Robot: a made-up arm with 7 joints.
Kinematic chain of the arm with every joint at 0, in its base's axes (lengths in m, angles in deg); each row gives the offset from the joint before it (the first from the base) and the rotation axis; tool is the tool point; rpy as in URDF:
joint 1: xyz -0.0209 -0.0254 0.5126 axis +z
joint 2: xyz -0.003 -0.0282 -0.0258 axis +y
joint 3: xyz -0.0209 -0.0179 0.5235 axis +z
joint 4: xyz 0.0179 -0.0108 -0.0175 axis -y
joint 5: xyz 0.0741 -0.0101 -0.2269 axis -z
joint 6: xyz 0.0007 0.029 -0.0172 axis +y
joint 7: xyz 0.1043 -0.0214 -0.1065 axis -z
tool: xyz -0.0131 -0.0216 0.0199 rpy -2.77 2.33 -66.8
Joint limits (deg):
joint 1: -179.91..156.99
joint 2: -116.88..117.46
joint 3: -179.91..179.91
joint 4: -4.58..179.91
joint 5: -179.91..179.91
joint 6: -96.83..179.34
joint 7: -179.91..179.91
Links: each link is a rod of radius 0.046 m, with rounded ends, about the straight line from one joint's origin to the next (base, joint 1, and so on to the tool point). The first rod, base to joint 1, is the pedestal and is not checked.
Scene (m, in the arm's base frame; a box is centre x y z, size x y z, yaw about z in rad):
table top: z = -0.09
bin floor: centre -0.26 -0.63 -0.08 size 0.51 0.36 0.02 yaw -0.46
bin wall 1: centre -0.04 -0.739 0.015 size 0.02 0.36 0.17 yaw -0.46
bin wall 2: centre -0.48 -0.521 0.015 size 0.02 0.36 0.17 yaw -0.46
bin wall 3: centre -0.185 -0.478 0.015 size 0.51 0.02 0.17 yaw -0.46
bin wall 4: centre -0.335 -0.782 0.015 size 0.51 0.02 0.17 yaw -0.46
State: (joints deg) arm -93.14 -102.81 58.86 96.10 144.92 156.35 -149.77
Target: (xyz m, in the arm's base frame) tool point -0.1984 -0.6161 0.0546
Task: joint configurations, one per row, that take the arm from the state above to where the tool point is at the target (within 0.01 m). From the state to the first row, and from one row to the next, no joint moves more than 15 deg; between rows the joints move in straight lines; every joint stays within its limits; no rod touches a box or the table.
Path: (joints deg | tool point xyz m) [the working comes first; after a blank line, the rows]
Joints at the target: 56.92 -116.88 61.96 171.10 152.41 168.41 -149.63
Straight joint move there: touches bin wall 2.

1: -78.80 -94.95 64.17 103.10 151.92 160.95 -148.30 | -0.0523 0.7451 0.4449
2: -64.46 -87.10 69.48 110.10 158.92 165.55 -146.84 | -0.2875 0.7066 0.5359
3: -50.13 -79.24 74.79 117.10 165.91 170.14 -145.37 | -0.4887 0.5833 0.6367
4: -35.79 -71.39 80.09 124.10 172.91 174.74 -143.91 | -0.6225 0.3965 0.7409
5: -21.45 -63.53 85.40 131.10 179.91 179.34 -142.44 | -0.6686 0.1814 0.8419
6: -8.39 -72.43 81.50 137.76 175.33 177.52 -143.64 | -0.7555 0.0075 0.7202
7: 4.67 -81.32 77.59 144.43 170.74 175.70 -144.84 | -0.7698 -0.1895 0.5862
8: 17.73 -90.21 73.68 151.10 166.16 173.87 -146.03 | -0.7064 -0.3781 0.4459
9: 30.80 -99.10 69.78 157.77 161.58 172.05 -147.23 | -0.5739 -0.5270 0.3059
10: 43.86 -107.99 65.87 164.43 156.99 170.23 -148.43 | -0.3944 -0.6108 0.1733
11: 56.92 -116.88 61.96 171.10 152.41 168.41 -149.63 | -0.1984 -0.6161 0.0546

